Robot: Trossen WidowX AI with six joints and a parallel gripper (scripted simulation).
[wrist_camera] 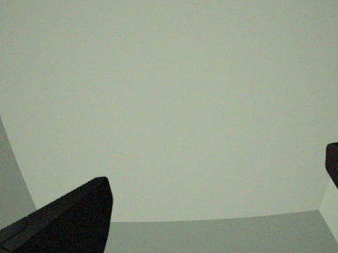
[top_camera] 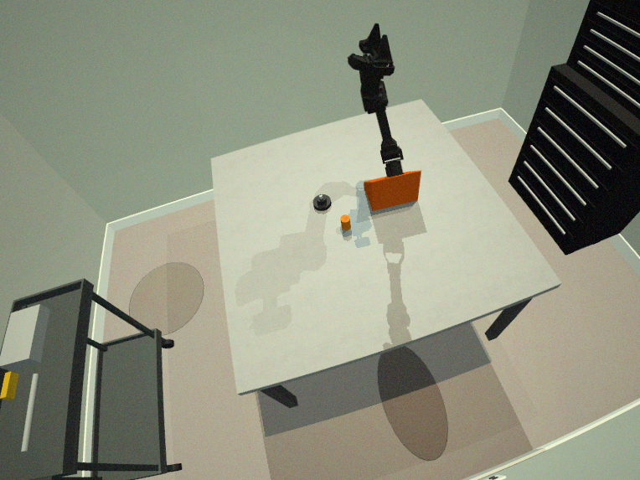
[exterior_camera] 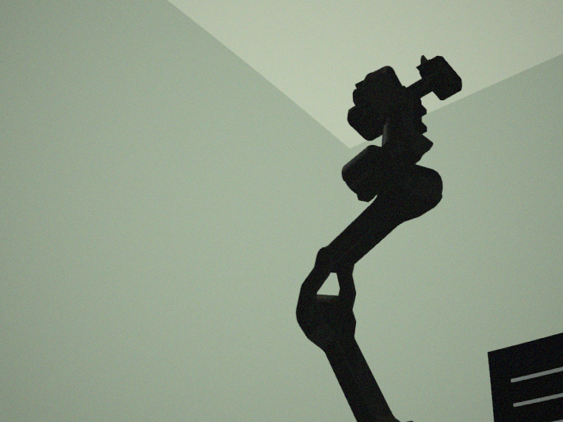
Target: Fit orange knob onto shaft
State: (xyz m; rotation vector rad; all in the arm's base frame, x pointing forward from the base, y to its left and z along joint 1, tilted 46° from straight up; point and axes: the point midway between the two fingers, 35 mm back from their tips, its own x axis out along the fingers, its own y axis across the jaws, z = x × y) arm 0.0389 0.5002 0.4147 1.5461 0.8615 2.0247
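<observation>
The orange knob is 770 mm below my gripper tip, 180 mm ahead of it and 70 mm to the left of it. Also, from my gripper tip: round black pedestal (780 mm below, 270 mm ahead, 90 mm to the right).
</observation>
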